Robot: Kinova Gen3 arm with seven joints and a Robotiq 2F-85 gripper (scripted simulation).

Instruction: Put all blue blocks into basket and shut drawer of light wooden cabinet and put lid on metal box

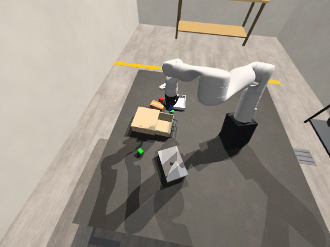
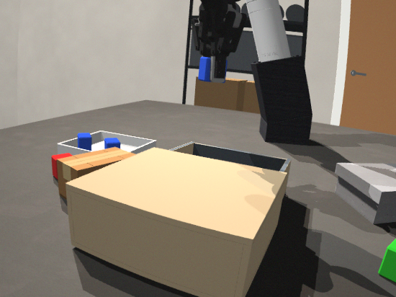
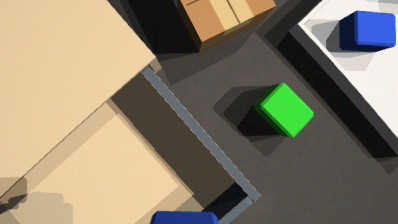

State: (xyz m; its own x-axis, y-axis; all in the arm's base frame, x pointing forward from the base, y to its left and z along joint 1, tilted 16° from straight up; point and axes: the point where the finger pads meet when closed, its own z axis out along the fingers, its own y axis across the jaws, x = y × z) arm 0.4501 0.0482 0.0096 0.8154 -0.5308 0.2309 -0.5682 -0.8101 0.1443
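My gripper is now 220 mm to the left of the basket and 170 mm above it. Round my hand: light wooden cabinet 150 mm below, 90 mm ahead, 60 mm to the left; then brown box 150 mm below, 130 mm ahead, 100 mm to the right; then drawer 150 mm below, 50 mm to the left, 30 mm ahead.
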